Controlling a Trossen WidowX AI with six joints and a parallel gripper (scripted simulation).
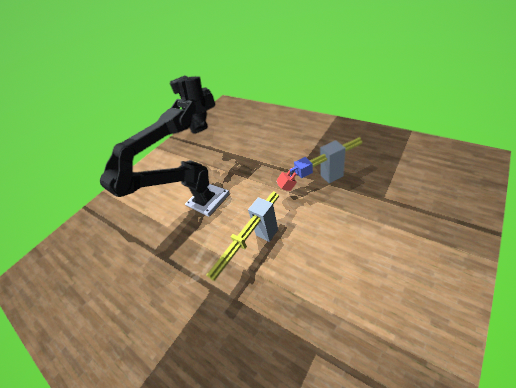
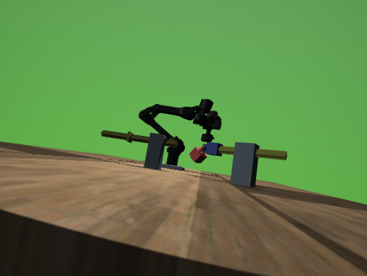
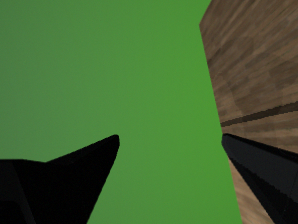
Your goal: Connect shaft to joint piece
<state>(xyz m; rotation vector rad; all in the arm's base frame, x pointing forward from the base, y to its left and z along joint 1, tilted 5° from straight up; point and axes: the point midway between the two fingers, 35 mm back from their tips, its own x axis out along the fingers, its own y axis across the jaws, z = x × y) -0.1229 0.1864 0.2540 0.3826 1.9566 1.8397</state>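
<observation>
My gripper tip is now 44 cm short of the red joint piece, 17 cm above it and 6 cm to the left of it.
</observation>
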